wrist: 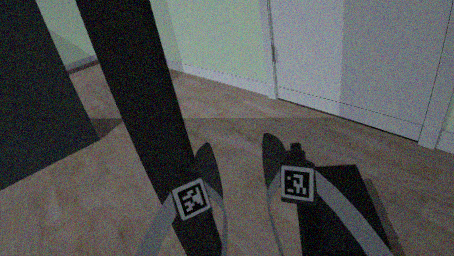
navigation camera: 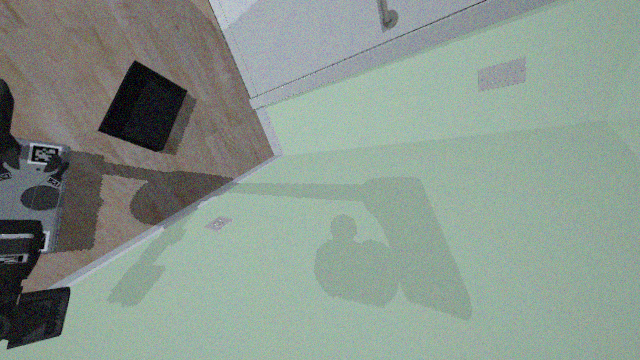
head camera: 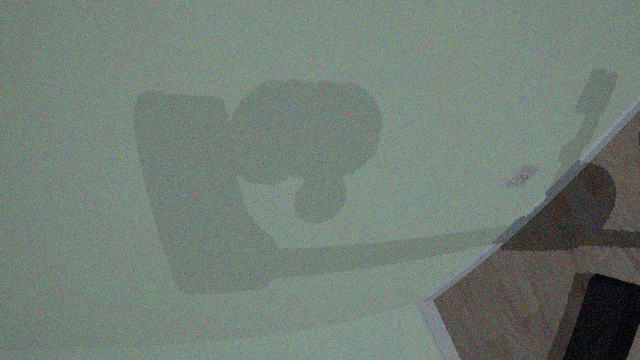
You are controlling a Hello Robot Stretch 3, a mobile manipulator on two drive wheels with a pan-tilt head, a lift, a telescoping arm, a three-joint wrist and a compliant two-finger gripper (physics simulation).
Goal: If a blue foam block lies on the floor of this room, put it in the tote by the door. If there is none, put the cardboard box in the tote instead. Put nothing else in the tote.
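Seen in the pictures: gripper, fingertip midpoint: [wrist: 239, 157] [navigation camera: 36, 151]; robot's base, origin of the base link: [navigation camera: 41, 195].
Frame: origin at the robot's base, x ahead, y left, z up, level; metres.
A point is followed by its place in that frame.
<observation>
A black tote [head camera: 605, 315] @(x 0.259, y 0.345, z 0.003 m) [navigation camera: 145, 107] @(x 0.252, y 0.400, z 0.004 m) [wrist: 340, 175] @(x 0.333, y 0.511, z 0.057 m) stands on the floor near the door [navigation camera: 320, 45] @(x 0.708, y 0.705, z 0.614 m) [wrist: 310, 60] @(x 0.458, y 1.074, z 0.273 m). In the wrist view it is partly behind the right finger. Its inside is too dark to tell what it holds. My gripper [wrist: 239, 157] @(x -0.007, y 0.107, z 0.542 m) is open, with floor showing between its fingertips, and is apart from the tote. No blue foam block and no cardboard box show in these views.
A large dark panel-like object [wrist: 40, 100] @(x -0.923, y 1.105, z 0.351 m) stands at the left in the wrist view, beside my black mast [wrist: 130, 85] @(x -0.069, y 0.116, z 0.611 m). Green walls [head camera: 400, 50] @(x 0.309, y -0.158, z 0.976 m) [navigation camera: 525, 200] @(x 0.643, y 0.069, z 1.267 m) meet in a corner near the tote. My base [navigation camera: 30, 210] is close to one wall, which carries my shadow.
</observation>
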